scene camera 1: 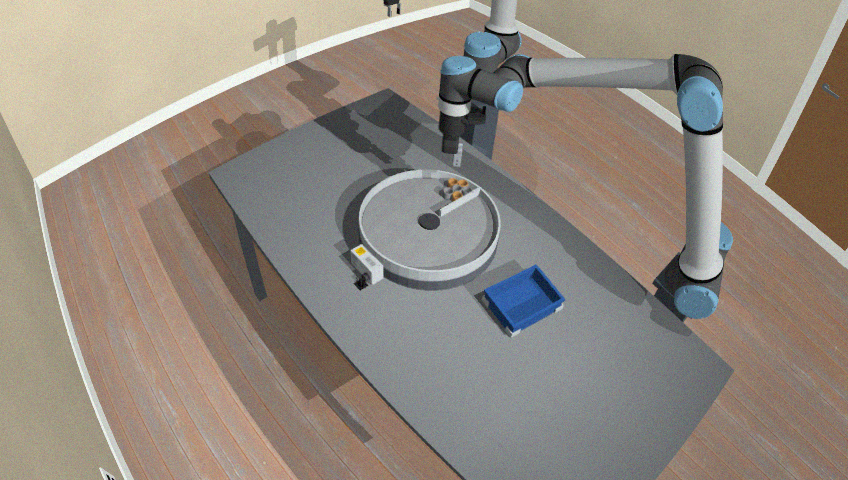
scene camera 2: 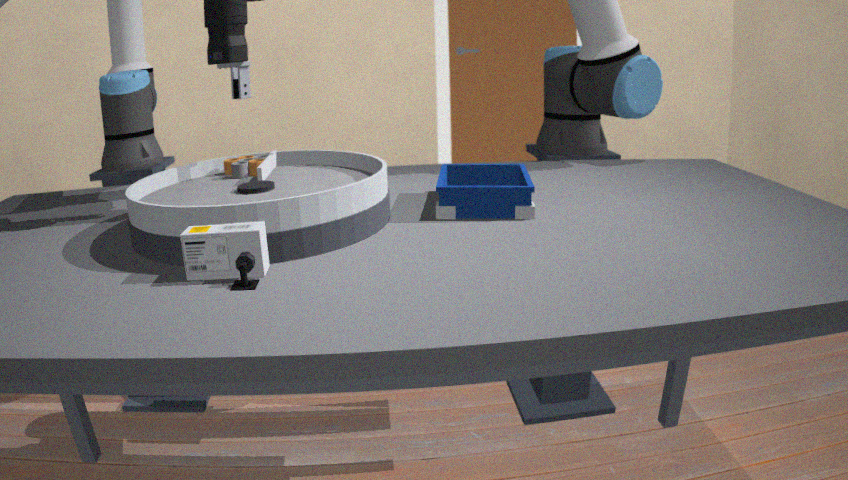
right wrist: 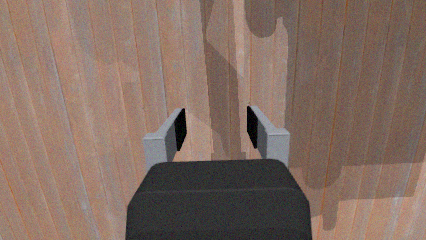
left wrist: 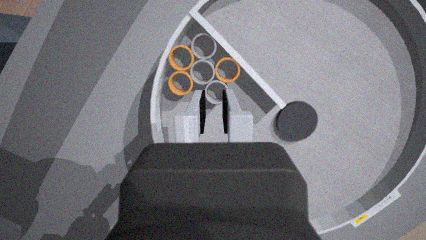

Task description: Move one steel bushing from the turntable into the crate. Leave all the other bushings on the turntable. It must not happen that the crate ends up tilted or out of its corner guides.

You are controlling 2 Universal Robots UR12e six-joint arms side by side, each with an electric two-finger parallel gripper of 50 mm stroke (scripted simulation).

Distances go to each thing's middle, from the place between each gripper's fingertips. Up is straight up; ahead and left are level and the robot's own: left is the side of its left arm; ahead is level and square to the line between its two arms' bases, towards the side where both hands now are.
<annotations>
Right now my left hand (scene camera 2: 241, 98) is 12 cm short of the turntable (scene camera 1: 397, 221), 6 cm to the right of it and 16 cm above it. The rest, counted from my left hand: blue crate (scene camera 2: 497, 201): 4 cm ahead, 42 cm to the left, 18 cm below.
The turntable is 1200 mm to the left of my right hand, 580 mm ahead of it and 120 mm below it.
</annotations>
